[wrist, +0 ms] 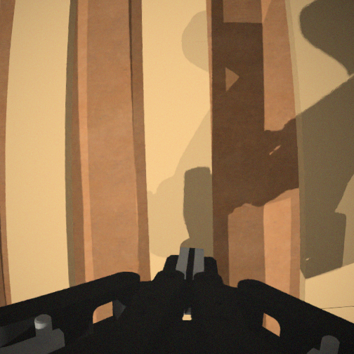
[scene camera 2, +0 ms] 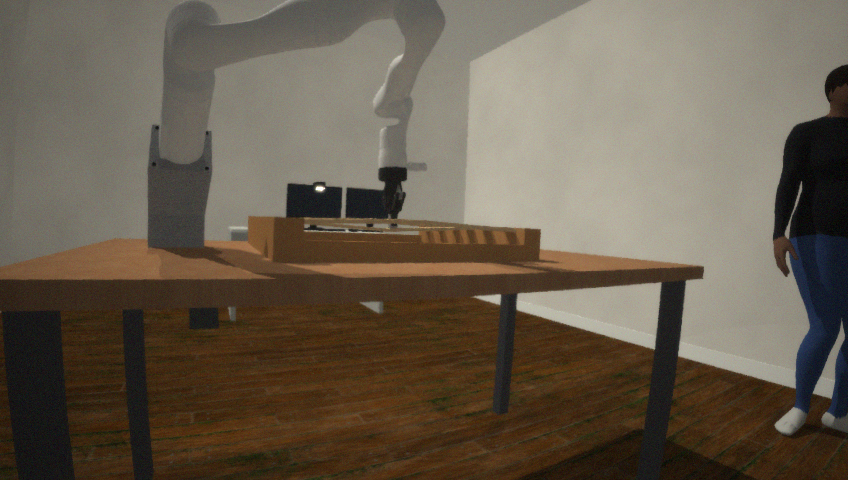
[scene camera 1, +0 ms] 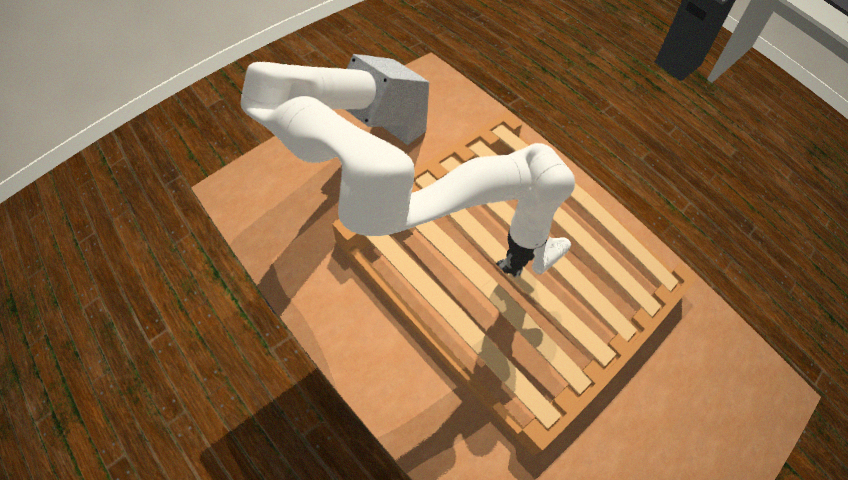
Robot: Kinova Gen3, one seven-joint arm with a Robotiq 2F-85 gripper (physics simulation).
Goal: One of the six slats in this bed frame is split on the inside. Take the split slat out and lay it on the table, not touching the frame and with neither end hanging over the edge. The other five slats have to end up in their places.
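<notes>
The bed frame (scene camera 1: 541,441) (scene camera 2: 357,251) lies on the table (scene camera 1: 743,356) (scene camera 2: 119,262) with six pale slats lying across it, side by side. No split shows on the visible surfaces; the arm hides parts of several slats. My gripper (scene camera 1: 509,273) (scene camera 2: 393,223) (wrist: 191,262) is shut and empty, pointing down at the third slat (scene camera 1: 571,325) (wrist: 170,100) from the frame's near left side. Its tips are at or just above that slat's top; contact cannot be told. The second slat (scene camera 1: 571,375) (wrist: 325,290) lies to the right in the wrist view and bears a thin dark line.
The arm's grey base (scene camera 1: 392,98) (scene camera 2: 176,205) stands on the table beyond the frame. The arm passes low over the slats and casts shadows on them. A person (scene camera 2: 818,178) stands beyond the table at the right. Monitors (scene camera 2: 313,201) stand in the background.
</notes>
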